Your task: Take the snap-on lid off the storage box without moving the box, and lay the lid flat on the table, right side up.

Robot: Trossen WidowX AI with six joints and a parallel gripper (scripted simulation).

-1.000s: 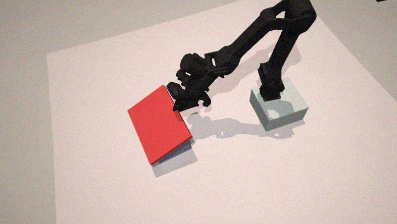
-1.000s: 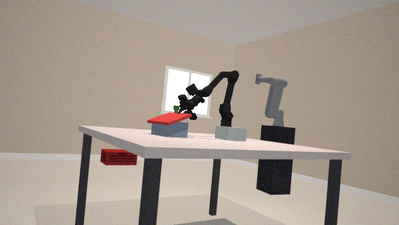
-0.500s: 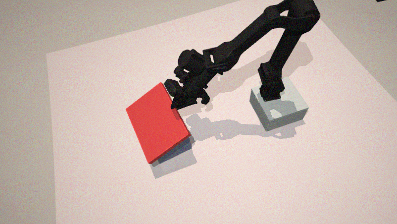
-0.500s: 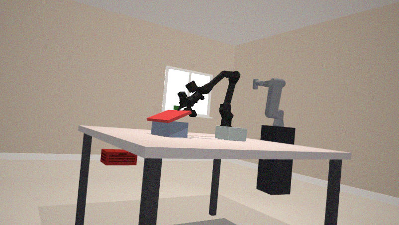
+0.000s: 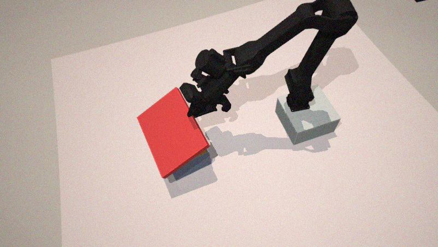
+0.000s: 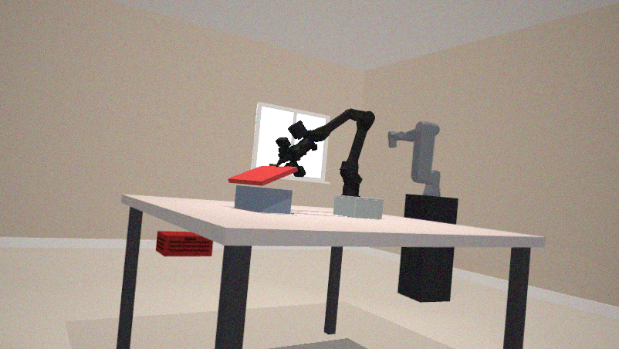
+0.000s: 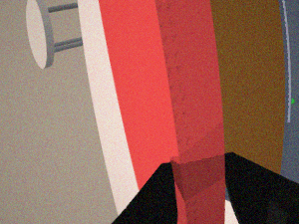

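Now: gripper tip 70 mm short of the red lid, 30 mm above it and 20 mm to the right of it. The rest, counted from my gripper tip: blue-grey storage box: 130 mm below, 60 mm ahead, 10 mm to the left.
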